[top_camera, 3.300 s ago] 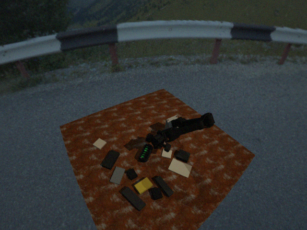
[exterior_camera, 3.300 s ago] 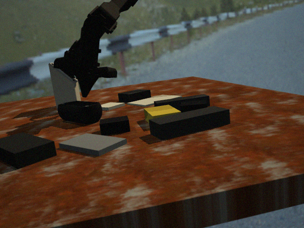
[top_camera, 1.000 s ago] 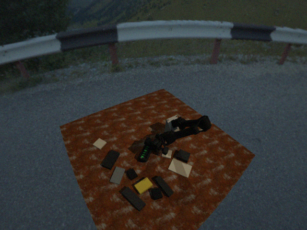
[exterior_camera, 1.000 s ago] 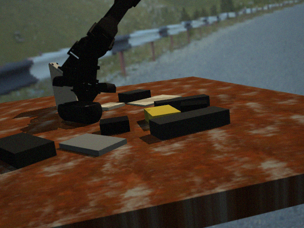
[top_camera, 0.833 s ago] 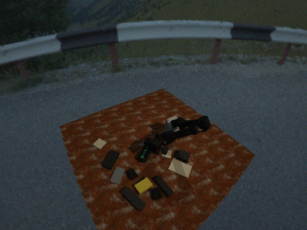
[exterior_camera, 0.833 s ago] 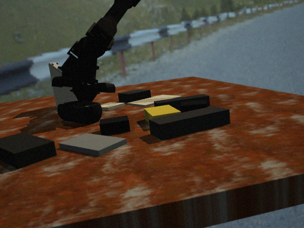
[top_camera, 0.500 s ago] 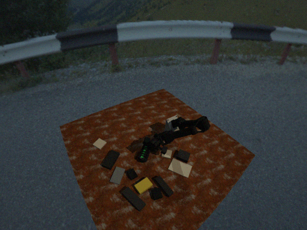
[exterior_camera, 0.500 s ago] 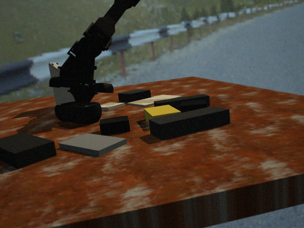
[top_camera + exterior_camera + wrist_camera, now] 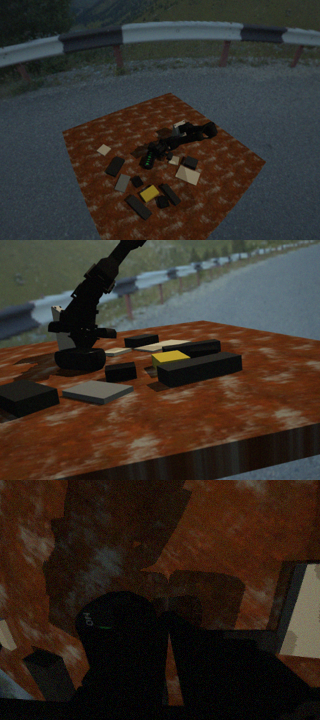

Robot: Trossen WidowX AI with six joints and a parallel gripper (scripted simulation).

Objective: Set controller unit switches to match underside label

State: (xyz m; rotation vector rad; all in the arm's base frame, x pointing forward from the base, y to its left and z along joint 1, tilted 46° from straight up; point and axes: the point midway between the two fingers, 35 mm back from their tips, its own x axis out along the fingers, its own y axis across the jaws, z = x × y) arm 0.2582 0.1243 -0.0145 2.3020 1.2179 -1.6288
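Right now my gripper tip is 10 cm past the cream tile and 9 cm to the right of it. Also, from my gripper tip: cream plate (24 cm to the left, 11 cm behind); then grey plate (31 cm ahead, 8 cm to the left); then yellow block (23 cm to the left, 19 cm ahead, 1 cm above).
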